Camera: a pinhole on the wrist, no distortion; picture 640 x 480 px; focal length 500.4 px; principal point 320.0 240.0 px. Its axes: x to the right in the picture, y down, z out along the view. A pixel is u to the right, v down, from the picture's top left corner.
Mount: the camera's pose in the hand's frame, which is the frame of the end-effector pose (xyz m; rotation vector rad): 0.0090 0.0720 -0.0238 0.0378 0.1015 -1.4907
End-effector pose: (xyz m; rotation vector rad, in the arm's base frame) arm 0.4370 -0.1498 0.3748 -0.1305 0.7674 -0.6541
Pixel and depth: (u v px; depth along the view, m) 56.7 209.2 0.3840
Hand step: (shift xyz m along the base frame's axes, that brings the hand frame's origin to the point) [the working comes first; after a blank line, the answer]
In the camera's frame: -0.2021 -0.0236 0.3840

0.3690 0.1507 0.2002
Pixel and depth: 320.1 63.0 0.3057
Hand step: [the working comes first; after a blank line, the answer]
In the camera's frame: 0.0001 -0.1081 0.3057

0.1665 0.0451 0.2444
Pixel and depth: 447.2 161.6 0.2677
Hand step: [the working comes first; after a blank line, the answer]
In the camera's frame: 0.0680 -0.0419 0.2677

0.1424 -0.0373 0.1889
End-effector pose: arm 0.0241 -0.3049 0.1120 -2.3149 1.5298 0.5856
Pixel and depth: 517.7 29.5 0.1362
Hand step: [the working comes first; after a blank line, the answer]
In the camera's frame: 0.0538 -0.0573 0.1362

-0.0332 0.0800 -0.0763
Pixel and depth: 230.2 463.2 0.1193
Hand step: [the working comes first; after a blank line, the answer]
In the camera's frame: -0.0214 0.0532 0.1193

-0.0733 -0.0420 -0.1173
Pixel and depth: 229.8 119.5 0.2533
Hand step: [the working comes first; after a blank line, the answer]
In the camera's frame: -0.0457 -0.0610 0.2533

-0.1377 0.1091 -0.1852
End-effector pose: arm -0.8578 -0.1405 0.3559 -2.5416 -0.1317 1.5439
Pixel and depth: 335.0 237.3 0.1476
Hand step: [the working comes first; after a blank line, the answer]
In the camera's frame: 0.0044 -0.0008 0.1476

-0.1024 -0.0396 -0.0788
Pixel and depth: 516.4 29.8 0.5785
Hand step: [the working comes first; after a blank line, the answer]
In the camera's frame: 0.2271 -0.2430 0.5785

-0.5647 0.2405 -0.0370
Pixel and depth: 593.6 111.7 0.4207
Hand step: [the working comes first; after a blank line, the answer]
In the camera's frame: 0.2300 -0.1079 0.4207

-0.3619 0.2243 -0.0791
